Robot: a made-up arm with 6 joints.
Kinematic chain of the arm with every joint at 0, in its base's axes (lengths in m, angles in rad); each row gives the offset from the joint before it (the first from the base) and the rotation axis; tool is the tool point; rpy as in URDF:
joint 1: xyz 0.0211 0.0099 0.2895 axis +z
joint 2: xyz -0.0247 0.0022 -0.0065 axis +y
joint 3: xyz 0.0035 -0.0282 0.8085 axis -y
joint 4: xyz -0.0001 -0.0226 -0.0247 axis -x
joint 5: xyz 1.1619 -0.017 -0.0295 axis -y
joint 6: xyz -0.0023 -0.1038 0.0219 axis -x
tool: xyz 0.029 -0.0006 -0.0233 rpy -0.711 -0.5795 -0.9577
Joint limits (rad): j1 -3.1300..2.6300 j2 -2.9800..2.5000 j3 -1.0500..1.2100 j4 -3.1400..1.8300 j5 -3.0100..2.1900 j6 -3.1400..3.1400
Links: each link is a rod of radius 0.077 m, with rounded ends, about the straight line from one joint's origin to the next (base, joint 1, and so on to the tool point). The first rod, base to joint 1, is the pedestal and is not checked.
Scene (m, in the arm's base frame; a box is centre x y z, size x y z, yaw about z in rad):
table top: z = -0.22
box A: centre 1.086 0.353 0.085 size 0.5 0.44 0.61 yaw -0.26
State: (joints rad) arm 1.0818 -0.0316 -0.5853 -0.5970 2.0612 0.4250
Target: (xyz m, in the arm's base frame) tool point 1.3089 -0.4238 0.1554
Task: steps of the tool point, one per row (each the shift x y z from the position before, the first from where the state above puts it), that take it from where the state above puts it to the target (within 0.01 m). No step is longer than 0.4 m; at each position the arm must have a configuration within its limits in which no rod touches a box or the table.
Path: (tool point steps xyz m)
1: 0.2084 -0.1159 0.1314
2: 0.1661 -0.1889 0.1410
3: 0.0976 -0.2421 0.1479
4: 0.0125 -0.2668 0.1518
5: 0.0742 -0.1667 -0.3523
6: -0.0622 -0.1591 -0.3566
7: -0.1836 -0.1030 -0.3254
8: 0.1531 0.0157 0.0634
9: 0.1436 0.0365 0.0733
10: 0.1314 0.0556 0.0817

